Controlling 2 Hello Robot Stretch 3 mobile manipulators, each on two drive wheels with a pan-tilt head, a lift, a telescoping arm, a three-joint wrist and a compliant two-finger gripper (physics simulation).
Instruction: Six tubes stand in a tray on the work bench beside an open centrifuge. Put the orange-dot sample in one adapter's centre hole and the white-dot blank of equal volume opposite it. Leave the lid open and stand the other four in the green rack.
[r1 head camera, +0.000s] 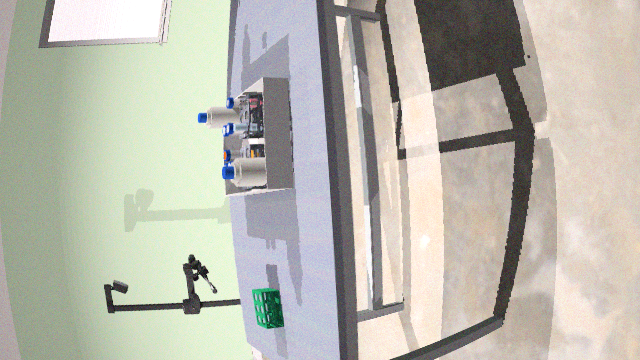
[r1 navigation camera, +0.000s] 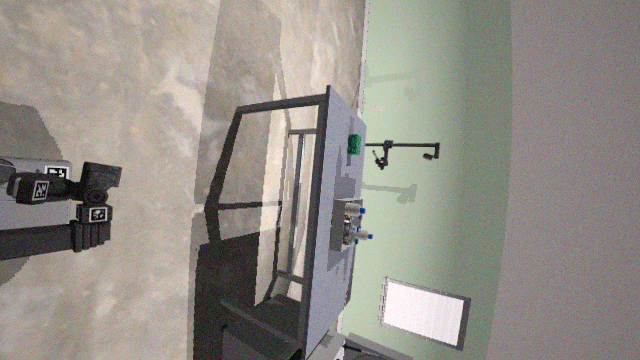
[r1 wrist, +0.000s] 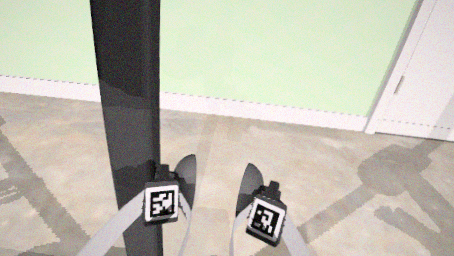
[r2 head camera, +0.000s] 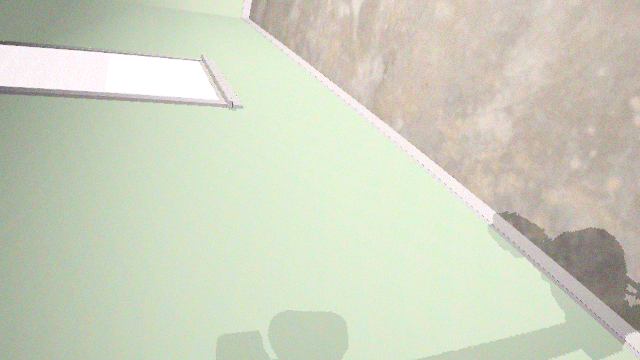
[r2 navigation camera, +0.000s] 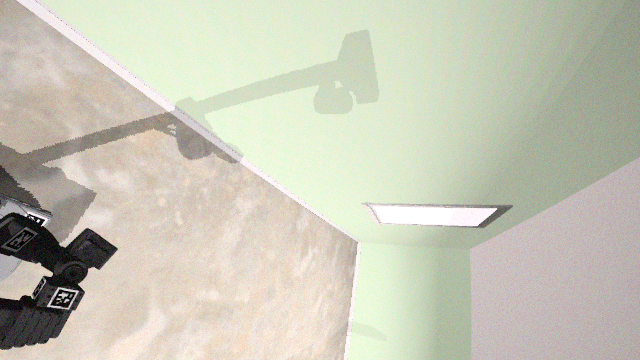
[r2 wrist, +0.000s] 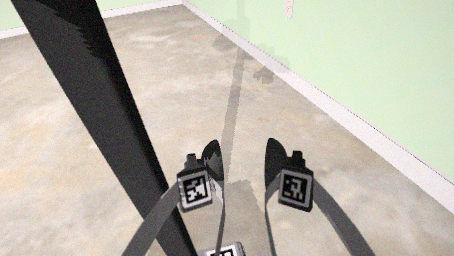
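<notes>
In r1's head view, which is turned sideways, a grey tray (r1 head camera: 277, 132) (r1 navigation camera: 338, 227) stands on the work bench (r1 head camera: 315, 235) (r1 navigation camera: 331, 175). Blue-capped tubes and bottles stick up from it. One cap (r1 head camera: 227, 155) shows an orange dot; a white dot cannot be made out surely. The green rack (r1 head camera: 268, 308) (r1 navigation camera: 354, 144) stands farther along the bench, and no tube shows in it. Part of the centrifuge (r1 navigation camera: 332, 344) shows at the bottom of r1's navigation view. The r1 gripper (r1 wrist: 218, 177) is open and empty over the floor, away from the tray. The r2 gripper (r2 wrist: 244, 158) is open and empty over the floor.
The dark mast (r1 head camera: 150, 307) (r1 navigation camera: 412, 145) of the other robot rises beyond the bench near the rack. A grey cabinet (r1 navigation camera: 257, 345) stands at the bench's end. A white door (r1 wrist: 430, 70) shows in r1's wrist view. A green wall (r2 head camera: 300, 200) (r2 wrist: 375, 65) is near r2.
</notes>
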